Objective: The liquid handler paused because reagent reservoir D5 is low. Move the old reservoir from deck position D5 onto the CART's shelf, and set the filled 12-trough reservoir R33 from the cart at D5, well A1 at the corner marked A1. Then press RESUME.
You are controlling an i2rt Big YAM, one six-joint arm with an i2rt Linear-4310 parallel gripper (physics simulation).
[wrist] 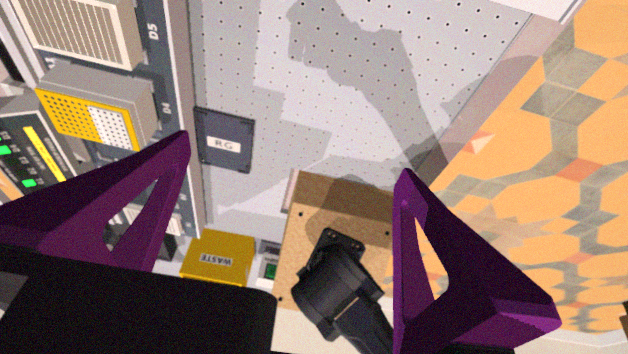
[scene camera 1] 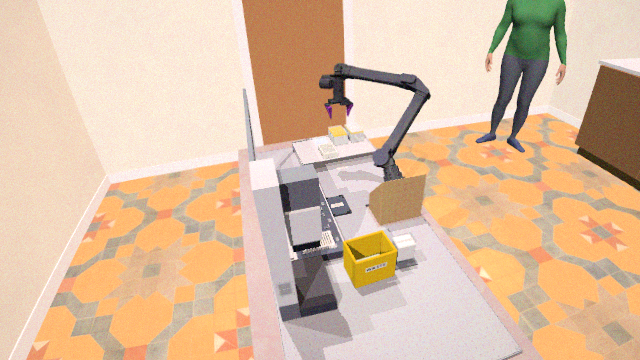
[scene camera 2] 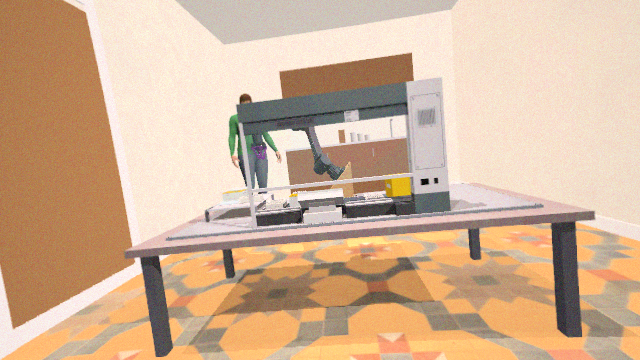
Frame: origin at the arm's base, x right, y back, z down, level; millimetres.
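Seen in the pictures: gripper, fingertip midpoint: (wrist: 296, 159) (scene camera 1: 339, 117) (scene camera 2: 261, 159); arm's base at its link origin: (wrist: 331, 262) (scene camera 1: 395, 184).
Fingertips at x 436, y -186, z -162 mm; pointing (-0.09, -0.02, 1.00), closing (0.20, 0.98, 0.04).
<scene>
Offsets run from my fingertips to a thing's middle. "spot": to the spot under its first point.
The old reservoir {dz +239, dx -164, dy -259 mm} (wrist: 82, 31), a pale block with many narrow slots, sits at the position marked D5 on the liquid handler's deck, at the top left of the wrist view. The cart's shelf {spot: dz +245, dx +85, dy -172 mm} (scene camera 1: 309, 153) stands at the far end of the table. A pale, low block {dz +229, dx +69, dy -66 mm} (scene camera 1: 327, 151) lies on it, perhaps reservoir R33; its label and the A1 corner cannot be read. My gripper (scene camera 1: 339, 116) (scene camera 2: 259, 158) (wrist: 296, 159) is open and empty, high above the shelf. A small white box with a green button {spot: dz +222, dx -718, dy +122 mm} (wrist: 270, 271) stands near the waste bin; no RESUME lettering is readable.
A yellow-topped tip box {dz +187, dx +221, dy +17 mm} (scene camera 1: 338, 134) and another box {dz +187, dx +240, dy +123 mm} (scene camera 1: 356, 134) stand on the shelf. A yellow-and-white rack {dz +222, dx -287, dy -242 mm} (wrist: 87, 117) sits at D4. A dark RG plate {dz +298, dx -366, dy -73 mm} (scene camera 1: 339, 205) (wrist: 223, 142), the yellow waste bin {dz +237, dx -791, dy -9 mm} (scene camera 1: 372, 272) (wrist: 217, 257) and a brown panel (scene camera 1: 400, 201) are near the deck. A person (scene camera 1: 532, 32) stands behind.
</scene>
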